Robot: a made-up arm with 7 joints.
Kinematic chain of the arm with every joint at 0, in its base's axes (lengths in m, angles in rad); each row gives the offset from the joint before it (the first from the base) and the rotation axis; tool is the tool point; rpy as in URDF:
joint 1: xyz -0.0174 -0.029 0.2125 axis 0 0.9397 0.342
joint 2: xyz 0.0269 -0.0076 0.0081 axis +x
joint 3: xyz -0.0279 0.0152 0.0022 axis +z
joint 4: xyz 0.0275 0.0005 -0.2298 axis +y
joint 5: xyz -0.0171 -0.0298 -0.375 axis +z
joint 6: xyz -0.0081 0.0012 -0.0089 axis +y
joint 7: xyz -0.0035 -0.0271 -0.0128 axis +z
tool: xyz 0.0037 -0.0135 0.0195 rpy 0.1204 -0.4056 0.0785
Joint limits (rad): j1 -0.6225..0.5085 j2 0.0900..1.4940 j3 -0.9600..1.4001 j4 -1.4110..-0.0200 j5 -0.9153..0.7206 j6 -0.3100..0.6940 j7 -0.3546..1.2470
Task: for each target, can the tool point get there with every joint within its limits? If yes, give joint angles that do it. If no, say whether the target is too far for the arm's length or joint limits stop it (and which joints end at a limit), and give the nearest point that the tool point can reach.
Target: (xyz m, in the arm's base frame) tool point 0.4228 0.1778 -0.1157
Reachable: yes | joints -0.4331 0.5744 0.0318 -0.5882 0.4846 0.4939 0.6414
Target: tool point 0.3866 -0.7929 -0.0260
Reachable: no: too far | nearest point 0.2526 -0.4043 0.0102 | short by 0.413 m
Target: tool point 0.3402 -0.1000 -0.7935
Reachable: no: too far | nearest point 0.1864 -0.0667 -0.3597 | short by 0.461 m
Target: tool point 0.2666 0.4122 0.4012
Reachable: yes | joints -0.5037 1.1273 0.9237 -1.0682 -0.1134 0.3468 0.6625
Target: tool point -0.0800 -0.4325 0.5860
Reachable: no: joint limits stop it (at a limit: joint 1, joint 2, joint 4, joint 5, joint 6) | nearest point 0.2664 -0.3941 0.0640 | short by 0.628 m
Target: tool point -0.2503 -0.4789 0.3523
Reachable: no: joint limits stop it (at a limit: joint 1, joint 2, joint 3, joint 4, joint 5, joint 6) | nearest point 0.2288 -0.4062 0.0368 | short by 0.578 m
